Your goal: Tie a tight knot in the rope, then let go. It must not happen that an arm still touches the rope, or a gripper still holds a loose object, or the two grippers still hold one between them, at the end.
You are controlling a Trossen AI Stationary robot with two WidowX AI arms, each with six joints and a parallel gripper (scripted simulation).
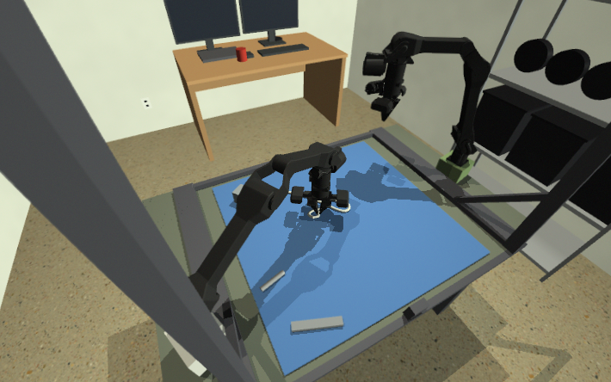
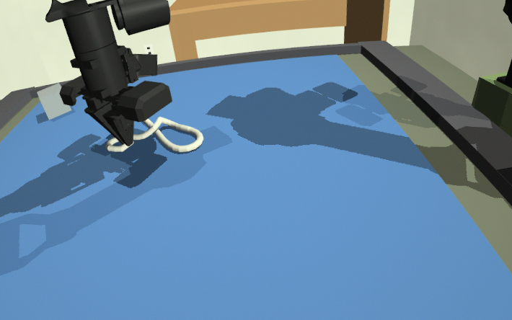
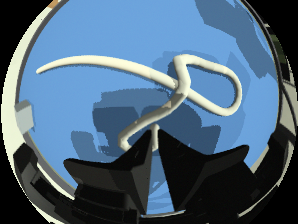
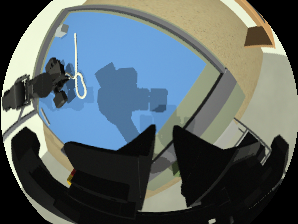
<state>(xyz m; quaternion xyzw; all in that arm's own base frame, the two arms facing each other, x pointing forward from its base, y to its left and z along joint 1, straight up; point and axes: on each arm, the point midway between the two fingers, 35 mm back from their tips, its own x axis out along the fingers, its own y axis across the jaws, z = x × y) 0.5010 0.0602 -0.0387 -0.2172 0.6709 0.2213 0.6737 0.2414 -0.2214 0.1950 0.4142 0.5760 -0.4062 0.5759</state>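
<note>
Now: the blue mat 50 mm behind my left hand, 40 mm to the right of it and 40 mm below it. Also, from my left hand: grey bar (280 mm behind, 240 mm to the left, 30 mm below); then grey cube (210 mm ahead, 180 mm to the left, 10 mm below).
</note>
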